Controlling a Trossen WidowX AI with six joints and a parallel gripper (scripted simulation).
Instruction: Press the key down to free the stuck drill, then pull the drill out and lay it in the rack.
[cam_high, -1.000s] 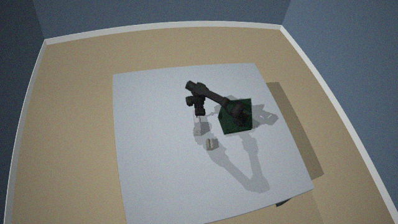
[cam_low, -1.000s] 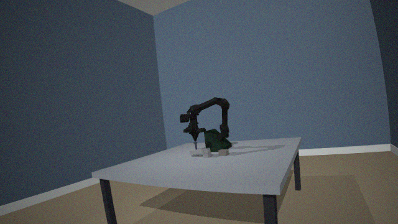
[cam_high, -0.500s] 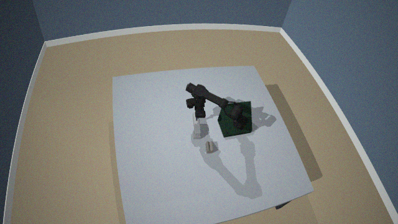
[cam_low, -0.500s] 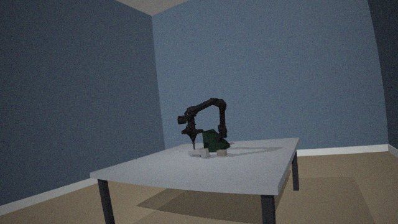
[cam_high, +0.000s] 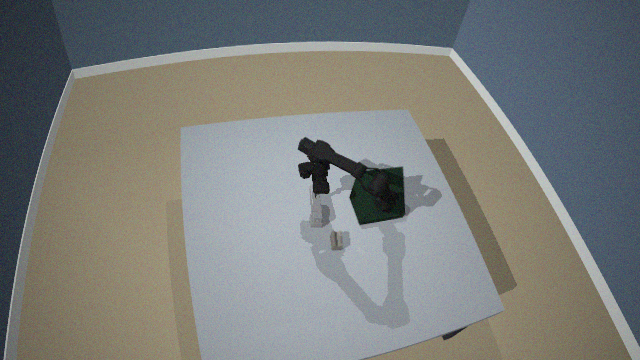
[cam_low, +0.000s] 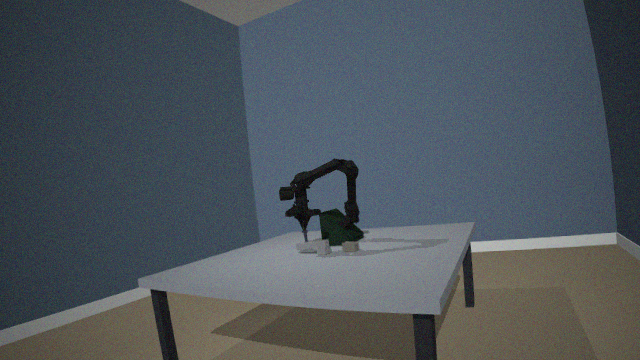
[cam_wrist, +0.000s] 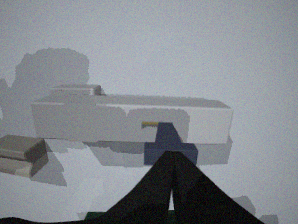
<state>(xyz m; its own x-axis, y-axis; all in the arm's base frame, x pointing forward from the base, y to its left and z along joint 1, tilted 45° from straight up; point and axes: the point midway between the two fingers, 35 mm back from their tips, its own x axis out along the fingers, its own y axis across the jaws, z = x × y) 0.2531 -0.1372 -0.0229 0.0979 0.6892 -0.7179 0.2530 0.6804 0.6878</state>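
Now: gripper tip 30 mm above the dark blue key. Round my gripper tip: rack: 20 mm behind, 220 mm to the left, 100 mm below; then block: 10 mm ahead, 40 mm to the left, 80 mm below; then drill: 10 mm ahead, 60 mm to the left, 70 mm below.
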